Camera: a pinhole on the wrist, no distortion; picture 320 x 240 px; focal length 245.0 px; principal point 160.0 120.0 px. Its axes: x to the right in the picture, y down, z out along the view. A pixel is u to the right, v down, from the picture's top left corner.
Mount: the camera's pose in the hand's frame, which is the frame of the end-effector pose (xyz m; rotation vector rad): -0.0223 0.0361 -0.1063 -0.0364 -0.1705 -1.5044
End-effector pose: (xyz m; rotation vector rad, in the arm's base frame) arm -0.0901 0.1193 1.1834 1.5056 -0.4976 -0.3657
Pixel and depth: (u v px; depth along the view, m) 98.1 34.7 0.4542
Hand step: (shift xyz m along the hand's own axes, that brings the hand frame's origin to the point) -0.2269 0.1977 0.3138
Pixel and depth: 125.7 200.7 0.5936
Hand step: 0.1140 0.2085 0.4846
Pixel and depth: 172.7 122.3 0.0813
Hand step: -0.0286 0.0425 -0.0254
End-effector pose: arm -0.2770 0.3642 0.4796 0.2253 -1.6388 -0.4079
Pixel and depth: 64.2 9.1 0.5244
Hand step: -0.3171 0.2907 0.3645
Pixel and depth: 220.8 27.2 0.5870
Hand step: -0.2879 -0.0471 0.4749
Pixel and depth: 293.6 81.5 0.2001
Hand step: -0.0653 -0.0481 0.1035
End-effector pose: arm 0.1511 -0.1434 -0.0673 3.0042 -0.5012 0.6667
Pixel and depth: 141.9 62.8 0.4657
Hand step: -0.1742 0.1230 0.3401
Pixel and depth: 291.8 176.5 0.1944
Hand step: 0.0108 -0.0391 0.1034
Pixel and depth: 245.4 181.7 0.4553
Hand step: 0.0598 -0.0541 0.3741
